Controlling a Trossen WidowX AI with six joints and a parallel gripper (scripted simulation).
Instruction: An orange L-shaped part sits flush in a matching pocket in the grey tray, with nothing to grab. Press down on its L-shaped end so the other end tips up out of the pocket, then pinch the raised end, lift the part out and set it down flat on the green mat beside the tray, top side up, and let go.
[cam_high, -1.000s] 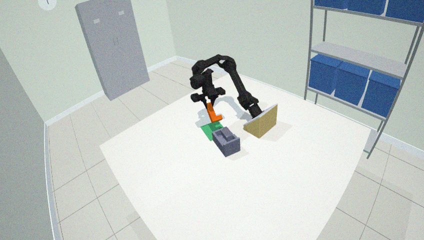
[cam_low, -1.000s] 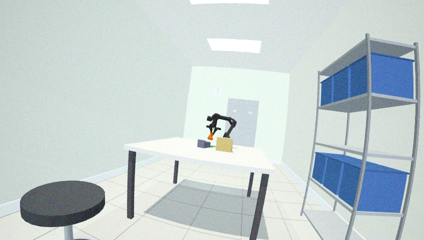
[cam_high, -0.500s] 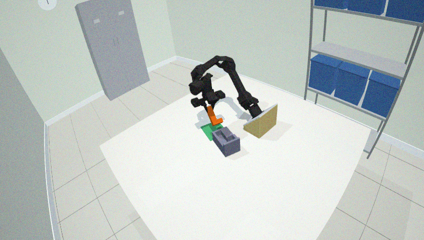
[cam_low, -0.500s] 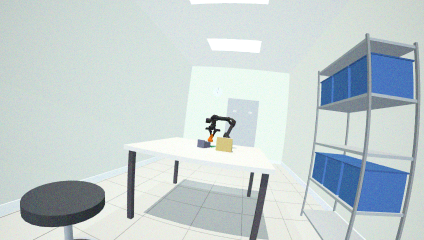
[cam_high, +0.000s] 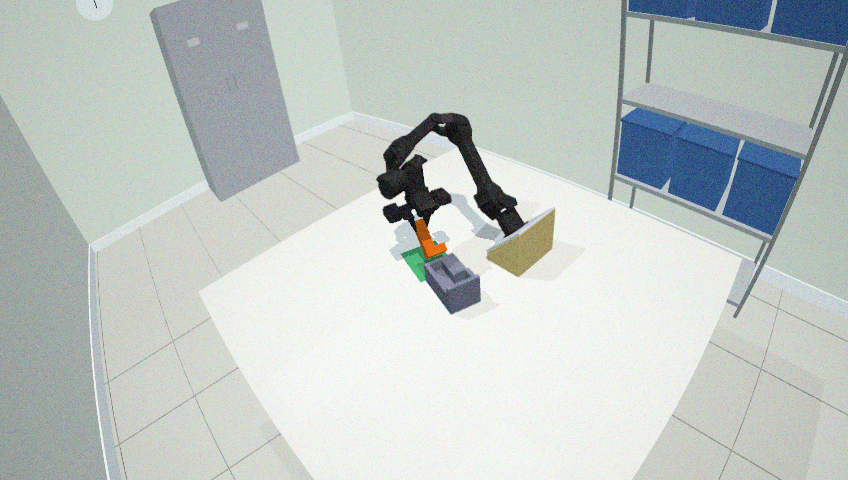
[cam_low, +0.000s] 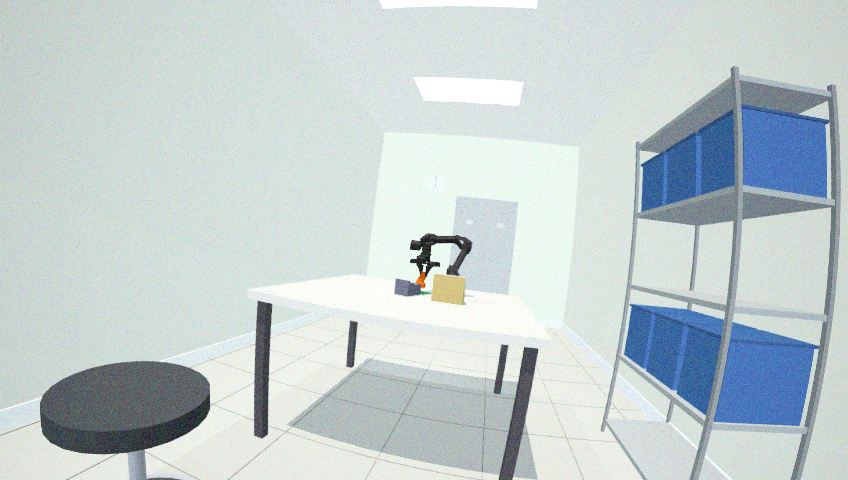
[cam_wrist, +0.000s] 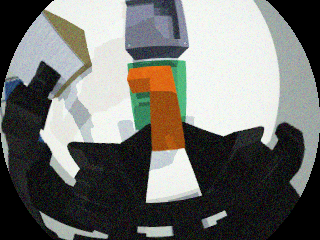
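Right now my gripper tip is 4 cm to the right of the orange L-shaped part and 3 cm above it. Also, from my gripper tip: green mat 1 cm ahead, 2 cm to the left, 12 cm below.
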